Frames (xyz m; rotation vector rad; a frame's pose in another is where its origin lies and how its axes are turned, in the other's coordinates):
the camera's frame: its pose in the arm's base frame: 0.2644 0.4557 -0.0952 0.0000 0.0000 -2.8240
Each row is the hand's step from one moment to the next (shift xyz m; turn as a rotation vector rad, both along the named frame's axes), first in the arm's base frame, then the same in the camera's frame.
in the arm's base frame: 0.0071 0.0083 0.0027 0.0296 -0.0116 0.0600
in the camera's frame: -0.0093 -0.0057 0.0027 -0.0245 0.0203 0.0600
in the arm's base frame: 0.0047 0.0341 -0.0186 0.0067 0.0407 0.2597
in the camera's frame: -0.0151 -0.0309 -0.0186 -0.0191 -0.0366 0.2597
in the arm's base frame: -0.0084 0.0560 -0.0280 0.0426 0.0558 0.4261
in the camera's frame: -0.0095 -0.0558 -0.0280 -0.0579 -0.0397 0.4261
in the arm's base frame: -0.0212 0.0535 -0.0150 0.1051 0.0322 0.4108
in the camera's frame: 0.0034 -0.0574 -0.0150 -0.1099 0.0022 0.4108
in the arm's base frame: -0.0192 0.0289 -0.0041 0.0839 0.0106 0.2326
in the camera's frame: 0.0092 -0.0335 -0.0041 -0.0830 0.0161 0.2326
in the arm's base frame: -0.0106 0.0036 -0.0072 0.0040 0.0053 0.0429
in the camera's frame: 0.0089 -0.0067 -0.0072 -0.0055 -0.0038 0.0429
